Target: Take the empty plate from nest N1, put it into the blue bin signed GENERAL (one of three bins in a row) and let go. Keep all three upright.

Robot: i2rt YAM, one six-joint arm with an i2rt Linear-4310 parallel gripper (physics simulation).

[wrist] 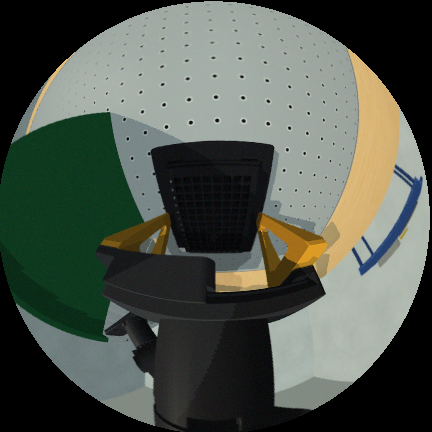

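Pixels of known places: gripper, fingertip midpoint: (213,217); arm's base at its link origin: (132,318).
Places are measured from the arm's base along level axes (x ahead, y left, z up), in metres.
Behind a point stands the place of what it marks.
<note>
A black rectangular piece with a grid of small wells (212,192) {x 0.217, y -0.231, z -0.123 m} lies in the middle of the wrist view, inside or on a dark surround (212,153) {x 0.251, y -0.236, z -0.137 m}. It is too dark to tell plate from nest or to read any nest label. My gripper (213,217) {x 0.191, y -0.227, z -0.120 m} is open, its two orange fingers wide apart. In the view the fingers stand to the left and right of the near part of the black piece, with gaps beside it. The height of the fingertips over it is hard to judge. The blue bin signed GENERAL cannot be made out.
A grey board with rows of holes (227,37) lies beneath, with a light wooden border (377,115) at the right. A large dark green panel or block (57,190) fills the left side, close to the left finger. A blue curved frame (407,212) stands beyond the wooden border.
</note>
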